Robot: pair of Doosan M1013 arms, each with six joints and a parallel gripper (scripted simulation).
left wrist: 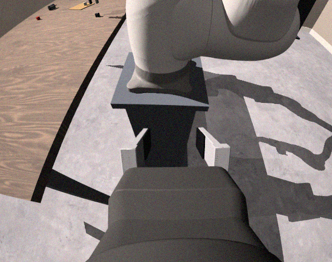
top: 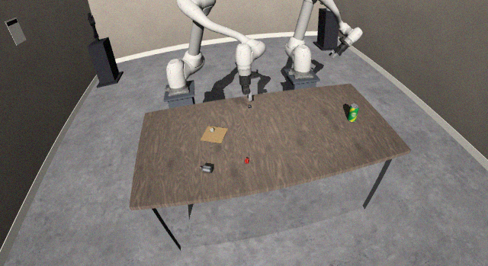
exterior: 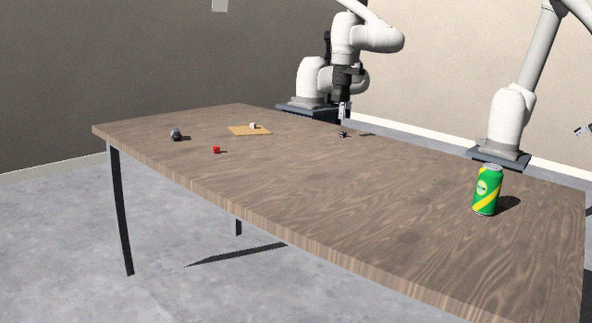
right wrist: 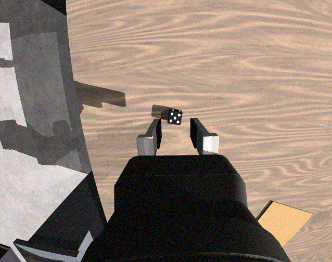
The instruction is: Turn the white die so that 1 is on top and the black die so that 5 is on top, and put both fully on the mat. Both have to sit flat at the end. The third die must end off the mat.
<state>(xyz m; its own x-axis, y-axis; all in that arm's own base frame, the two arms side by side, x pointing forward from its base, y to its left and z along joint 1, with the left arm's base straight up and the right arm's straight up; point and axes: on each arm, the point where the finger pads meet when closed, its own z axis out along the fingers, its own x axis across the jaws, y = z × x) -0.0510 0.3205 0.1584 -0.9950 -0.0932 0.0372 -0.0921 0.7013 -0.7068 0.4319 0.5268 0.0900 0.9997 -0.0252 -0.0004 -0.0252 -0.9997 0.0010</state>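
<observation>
The black die lies 8 cm below my right hand. The rest, counted from my right hand: tan mat (24 cm ahead, 27 cm to the right, 9 cm below); white die (21 cm ahead, 29 cm to the right, 8 cm below); red die (51 cm ahead, 11 cm to the right, 8 cm below).
</observation>
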